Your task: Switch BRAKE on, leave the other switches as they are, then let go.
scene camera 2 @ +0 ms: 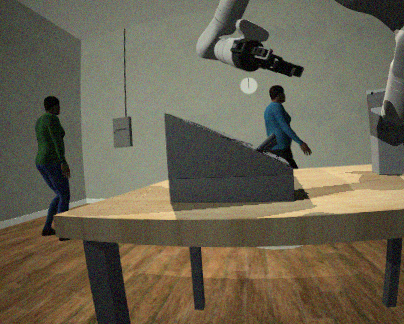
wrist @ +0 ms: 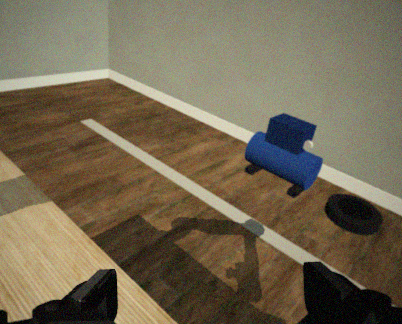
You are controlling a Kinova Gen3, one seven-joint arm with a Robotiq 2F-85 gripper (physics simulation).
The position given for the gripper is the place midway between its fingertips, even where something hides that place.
In view: the gripper (scene camera 2: 286,63).
The gripper shows as well in the wrist view (wrist: 210,286).
